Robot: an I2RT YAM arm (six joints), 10 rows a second.
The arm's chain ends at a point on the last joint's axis. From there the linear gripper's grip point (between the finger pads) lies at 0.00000 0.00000 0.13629 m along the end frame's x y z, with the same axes.
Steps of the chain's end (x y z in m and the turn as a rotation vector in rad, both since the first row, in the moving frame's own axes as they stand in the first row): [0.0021 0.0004 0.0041 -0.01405 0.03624 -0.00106]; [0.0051 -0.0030 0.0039 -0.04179 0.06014 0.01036]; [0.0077 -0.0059 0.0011 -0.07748 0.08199 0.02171]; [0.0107 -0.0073 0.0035 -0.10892 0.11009 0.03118]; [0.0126 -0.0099 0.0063 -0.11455 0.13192 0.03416]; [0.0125 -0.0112 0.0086 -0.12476 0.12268 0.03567]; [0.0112 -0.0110 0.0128 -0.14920 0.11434 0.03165]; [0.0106 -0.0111 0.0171 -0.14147 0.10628 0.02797]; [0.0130 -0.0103 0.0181 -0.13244 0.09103 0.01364]
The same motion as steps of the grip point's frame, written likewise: [0.0070 0.0023 0.0040 -0.01405 0.03624 -0.00106]; [0.0133 0.0027 0.0035 -0.04179 0.06014 0.01036]; [0.0187 0.0048 0.0002 -0.07748 0.08199 0.02171]; [0.0254 0.0077 0.0019 -0.10892 0.11009 0.03118]; [0.0302 0.0059 0.0042 -0.11455 0.13192 0.03416]; [0.0288 0.0060 0.0065 -0.12476 0.12268 0.03567]; [0.0264 0.0095 0.0104 -0.14920 0.11434 0.03165]; [0.0247 0.0083 0.0150 -0.14147 0.10628 0.02797]; [0.0252 0.0078 0.0163 -0.13244 0.09103 0.01364]
